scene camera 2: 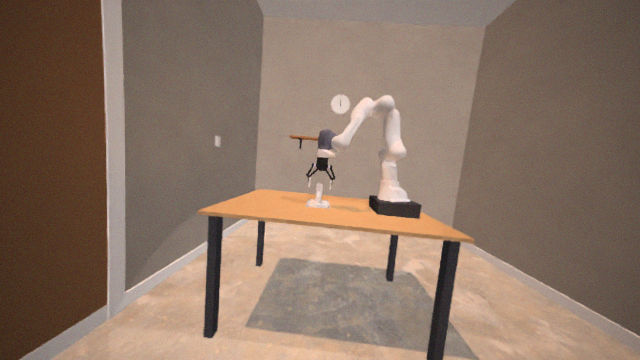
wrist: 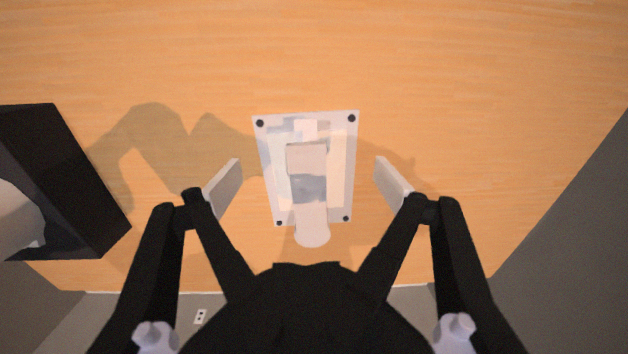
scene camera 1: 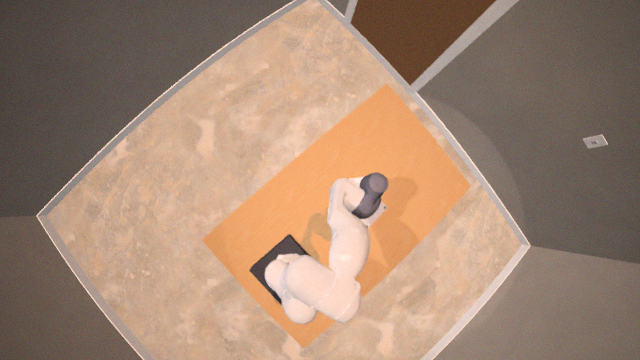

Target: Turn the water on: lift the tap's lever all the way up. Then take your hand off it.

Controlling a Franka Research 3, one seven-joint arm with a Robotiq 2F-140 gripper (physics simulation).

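Observation:
The white tap [scene camera 2: 319,194] [wrist: 311,215] stands upright on a pale base plate [scene camera 2: 311,204] [wrist: 351,150] with dark screws at its corners. In the wrist view a long pale piece with a rounded near end runs over the plate; I cannot tell the lever's exact angle. My gripper [scene camera 2: 320,184] [wrist: 308,168] is open and empty, pointing down above the plate. Its fingertips are spread on either side of the tap, near the height of its top in scene camera 2, with a gap on each side. In scene camera 1 the arm hides the gripper and most of the tap.
The orange-brown table [scene camera 1: 395,130] [scene camera 2: 280,212] [wrist: 450,65] carries the arm's black base block [scene camera 1: 289,245] [scene camera 2: 400,208] [wrist: 75,175], to the left in the wrist view. A wall shelf [scene camera 2: 302,137] and a round clock [scene camera 2: 340,104] are on the wall behind.

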